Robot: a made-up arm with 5 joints.
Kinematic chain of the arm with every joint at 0, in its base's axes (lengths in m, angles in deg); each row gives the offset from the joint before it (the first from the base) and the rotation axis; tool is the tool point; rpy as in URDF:
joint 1: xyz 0.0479 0 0.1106 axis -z
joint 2: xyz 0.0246 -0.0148 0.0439 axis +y
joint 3: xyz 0.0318 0 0.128 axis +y
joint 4: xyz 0.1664 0 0.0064 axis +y
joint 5: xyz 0.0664 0.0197 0 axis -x
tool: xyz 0 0 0 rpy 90 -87.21 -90
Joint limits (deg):
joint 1: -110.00..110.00
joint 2: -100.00..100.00
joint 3: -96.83..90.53
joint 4: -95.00..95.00
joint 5: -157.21..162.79
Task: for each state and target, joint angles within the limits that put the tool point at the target. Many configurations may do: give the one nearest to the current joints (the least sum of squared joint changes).
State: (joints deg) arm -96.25 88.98 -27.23 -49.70 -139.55
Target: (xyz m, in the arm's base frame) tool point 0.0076 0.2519 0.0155
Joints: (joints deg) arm -97.99 63.11 16.69 -74.70 -139.55
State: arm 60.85 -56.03 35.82 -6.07 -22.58
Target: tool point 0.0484 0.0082 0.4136
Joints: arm 56.87 -83.59 21.69 -10.84 -22.58
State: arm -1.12 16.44 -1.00 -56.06 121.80
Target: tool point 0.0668 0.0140 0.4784
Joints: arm -24.50 -32.37 -26.61 -68.25 121.80
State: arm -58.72 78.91 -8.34 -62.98 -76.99
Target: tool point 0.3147 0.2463 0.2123
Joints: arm -41.94 53.70 -40.35 -50.24 -76.99
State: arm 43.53 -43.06 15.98 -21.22 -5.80
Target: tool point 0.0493 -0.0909 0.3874
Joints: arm 92.21 -67.01 32.76 -21.22 -5.80
